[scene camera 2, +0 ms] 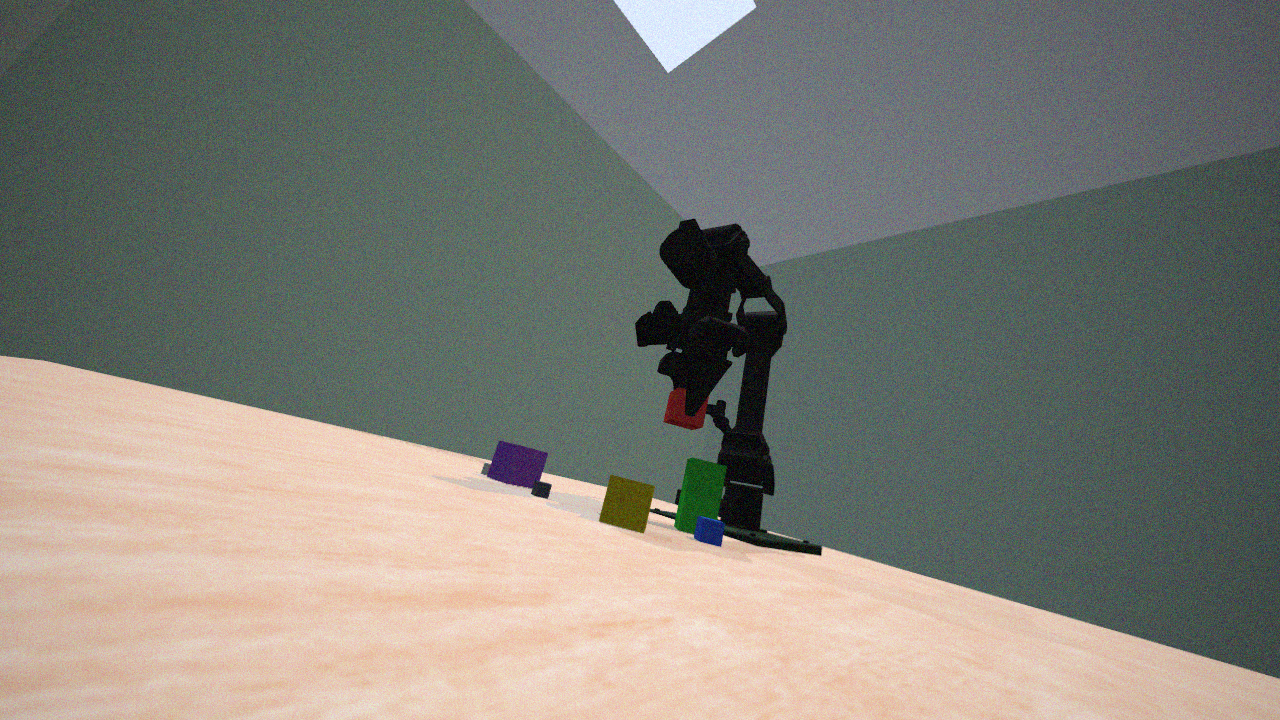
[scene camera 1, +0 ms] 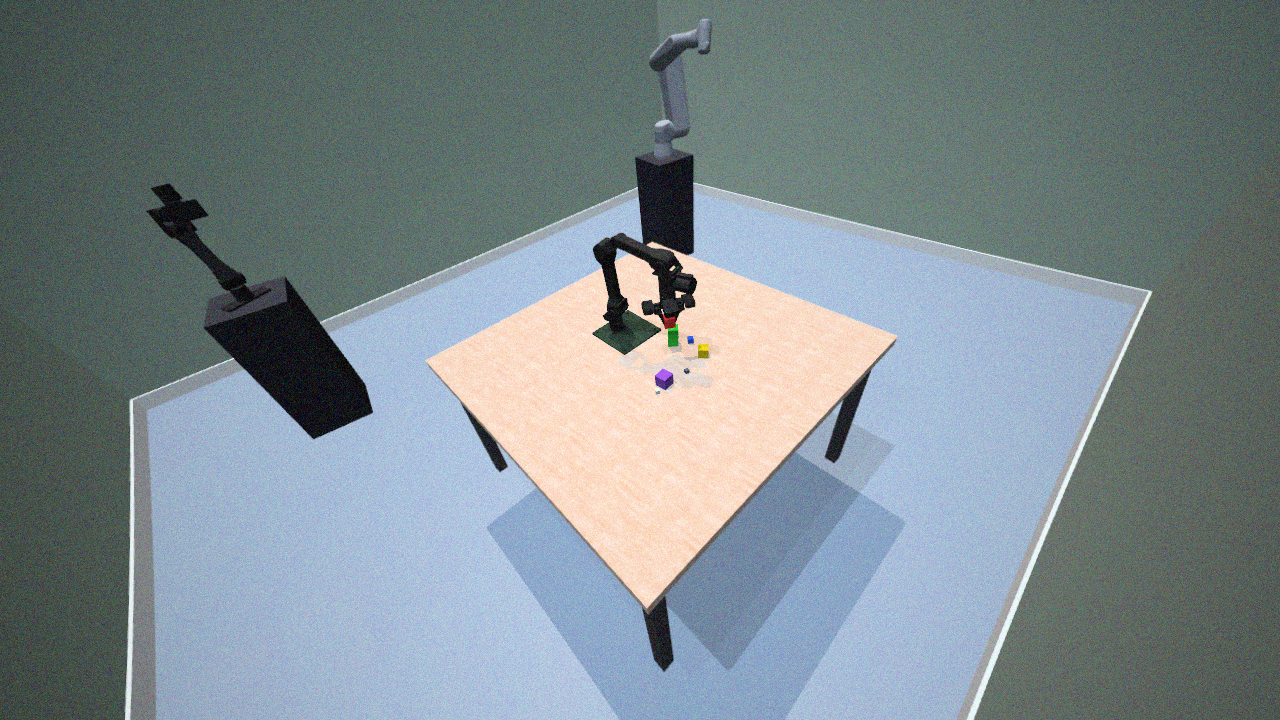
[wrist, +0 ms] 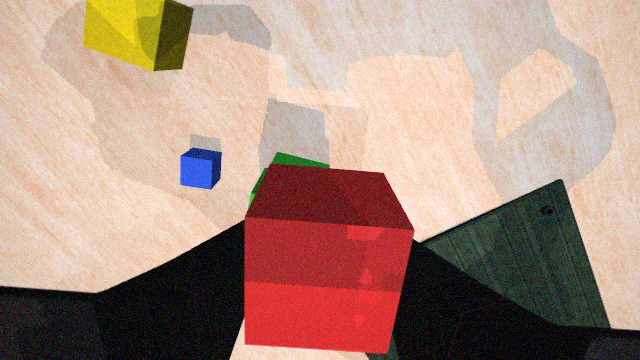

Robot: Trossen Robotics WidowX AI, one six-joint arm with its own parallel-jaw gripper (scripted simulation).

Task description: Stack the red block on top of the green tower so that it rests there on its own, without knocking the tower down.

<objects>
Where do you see a blue cube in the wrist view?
200,168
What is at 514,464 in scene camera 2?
A purple cube.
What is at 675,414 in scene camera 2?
A red block.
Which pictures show my gripper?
Scene camera 2, scene camera 1 and the wrist view: all of them.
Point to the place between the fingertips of my gripper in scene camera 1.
669,323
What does my gripper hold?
A red block.
</objects>
